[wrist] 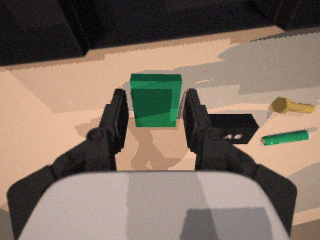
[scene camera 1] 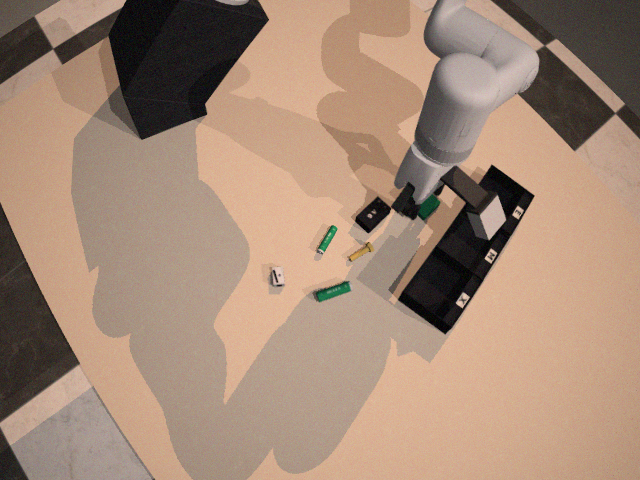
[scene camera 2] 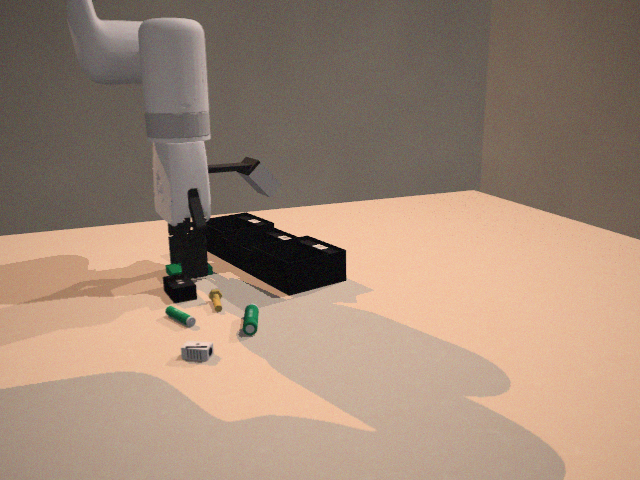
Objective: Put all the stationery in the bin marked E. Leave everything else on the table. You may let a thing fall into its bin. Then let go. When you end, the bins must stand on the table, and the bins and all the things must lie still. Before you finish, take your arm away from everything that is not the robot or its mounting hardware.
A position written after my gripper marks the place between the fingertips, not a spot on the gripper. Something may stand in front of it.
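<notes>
My gripper [scene camera 2: 189, 270] [wrist: 155, 102] is visible in scene camera 2 and the wrist view. A black 9 V battery [scene camera 2: 180, 288] [wrist: 238, 128] [scene camera 1: 377, 210] is present, as is a green eraser [wrist: 155, 97]. I also see a black bin row [scene camera 1: 441, 280] [wrist: 38, 38] [scene camera 2: 291, 264].
</notes>
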